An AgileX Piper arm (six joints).
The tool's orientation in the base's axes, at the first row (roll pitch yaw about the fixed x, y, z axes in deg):
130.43 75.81 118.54
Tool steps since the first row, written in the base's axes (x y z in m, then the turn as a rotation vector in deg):
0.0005 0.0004 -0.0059 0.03 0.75 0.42
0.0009 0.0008 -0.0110 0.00 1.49 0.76
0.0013 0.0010 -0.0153 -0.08 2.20 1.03
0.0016 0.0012 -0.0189 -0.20 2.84 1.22
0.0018 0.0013 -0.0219 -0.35 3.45 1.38
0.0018 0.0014 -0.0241 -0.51 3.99 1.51
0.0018 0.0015 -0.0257 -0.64 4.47 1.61
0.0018 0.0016 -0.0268 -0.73 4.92 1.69
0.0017 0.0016 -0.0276 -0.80 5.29 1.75
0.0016 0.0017 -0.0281 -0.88 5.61 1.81
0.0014 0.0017 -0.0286 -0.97 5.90 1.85
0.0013 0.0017 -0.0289 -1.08 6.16 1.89
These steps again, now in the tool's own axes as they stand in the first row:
0.0057 -0.0006 0.0013 -0.25 0.80 -0.18
0.0107 -0.0011 0.0025 -0.42 1.57 -0.40
0.0149 -0.0016 0.0035 -0.52 2.28 -0.66
0.0184 -0.0020 0.0043 -0.55 2.91 -0.92
0.0213 -0.0025 0.0050 -0.55 3.49 -1.21
0.0235 -0.0028 0.0053 -0.54 3.99 -1.49
0.0250 -0.0030 0.0055 -0.52 4.44 -1.72
0.0261 -0.0031 0.0057 -0.49 4.87 -1.90
0.0269 -0.0032 0.0057 -0.46 5.22 -2.05
0.0274 -0.0033 0.0057 -0.44 5.52 -2.20
0.0279 -0.0034 0.0056 -0.41 5.79 -2.35
0.0282 -0.0035 0.0055 -0.38 6.02 -2.51

